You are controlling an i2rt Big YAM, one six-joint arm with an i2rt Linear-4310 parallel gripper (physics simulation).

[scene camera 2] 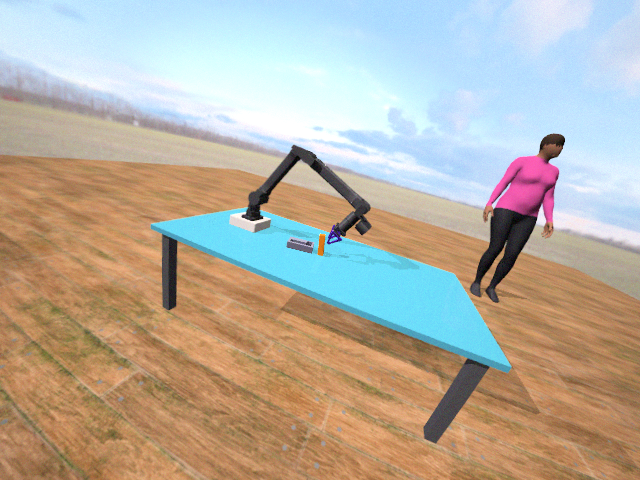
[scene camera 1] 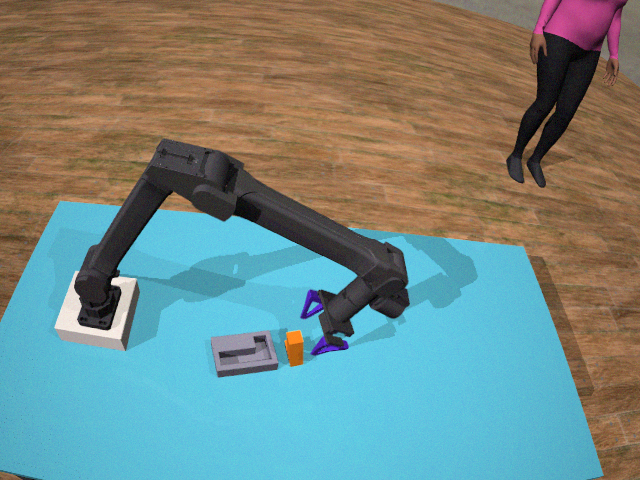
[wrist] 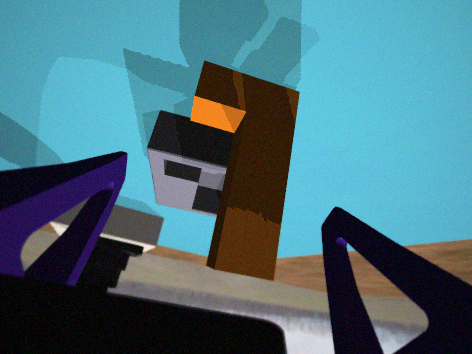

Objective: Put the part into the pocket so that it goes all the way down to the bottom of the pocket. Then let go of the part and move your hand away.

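Frame: origin at the arm's base, x back, y left, z down, level; centimetres.
Where they show: gripper, fingertip midpoint: [scene camera 2: 328, 241] [scene camera 1: 307, 336] [wrist: 233, 192]; arm's base, origin of the base link: [scene camera 2: 252, 218] [scene camera 1: 100, 307] [wrist: 110, 241].
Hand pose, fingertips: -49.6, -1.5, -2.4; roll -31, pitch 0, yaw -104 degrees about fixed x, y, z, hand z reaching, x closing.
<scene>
Things, the pixels of their top centre, and the offset from my fingertips, as dx, dy, dz. Level surfaces: height alone.
- orange L-shaped part, middle of its top: [wrist: 211, 270] [scene camera 1: 296, 330] [scene camera 2: 324, 234] +2.8, -0.8, -3.2
- grey pocket block, middle of its top: [wrist: 198, 193] [scene camera 1: 243, 349] [scene camera 2: 301, 241] +13.7, -2.7, +4.5
- blue table, its level: dz +8.1
The orange L-shaped part [scene camera 1: 295, 349] [scene camera 2: 321, 244] [wrist: 255, 170] stands upright on the table, its short leg low down, in the wrist view pointing left. It is outside the grey pocket block [scene camera 1: 233, 343] [scene camera 2: 299, 248] [wrist: 172, 192], close to the block's right end in scene camera 1. The block's L-shaped pocket shows open from above in that view. My gripper [scene camera 1: 308, 334] [scene camera 2: 328, 242] [wrist: 233, 192] is open, its purple fingers wide apart. It is to the right of the part in scene camera 1, apart from it, and nothing is between the fingers.
The arm's white base block [scene camera 1: 66, 320] [scene camera 2: 239, 222] stands at the left end of the blue table [scene camera 1: 361, 428] [scene camera 2: 413, 304]. A person in a pink top [scene camera 1: 581, 23] [scene camera 2: 532, 183] stands on the floor beyond the table.
</scene>
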